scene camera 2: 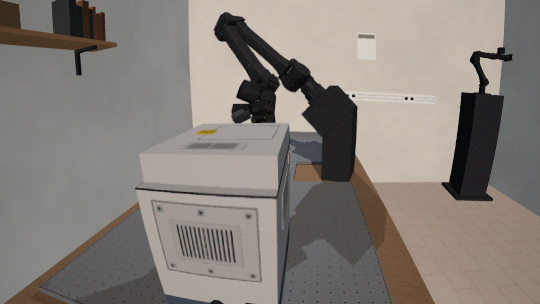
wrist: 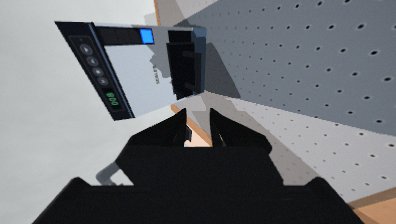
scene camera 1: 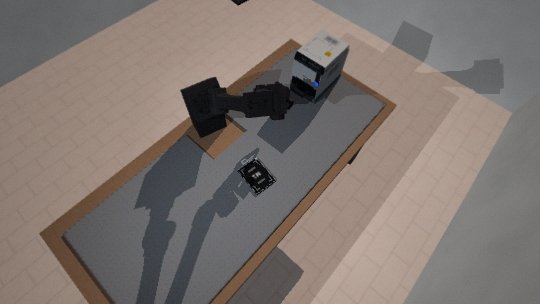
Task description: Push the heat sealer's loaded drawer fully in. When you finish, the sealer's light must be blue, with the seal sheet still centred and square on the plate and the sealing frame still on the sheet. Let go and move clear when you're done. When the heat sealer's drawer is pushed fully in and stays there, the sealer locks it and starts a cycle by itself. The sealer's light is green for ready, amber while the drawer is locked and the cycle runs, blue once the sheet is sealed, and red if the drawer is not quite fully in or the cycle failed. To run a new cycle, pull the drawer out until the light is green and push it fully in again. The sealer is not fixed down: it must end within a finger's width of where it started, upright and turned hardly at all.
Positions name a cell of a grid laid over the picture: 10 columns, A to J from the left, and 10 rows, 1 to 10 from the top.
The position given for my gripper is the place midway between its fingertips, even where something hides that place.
Note:
In view: my gripper (wrist: F6) and a white heat sealer (scene camera 2: D7).

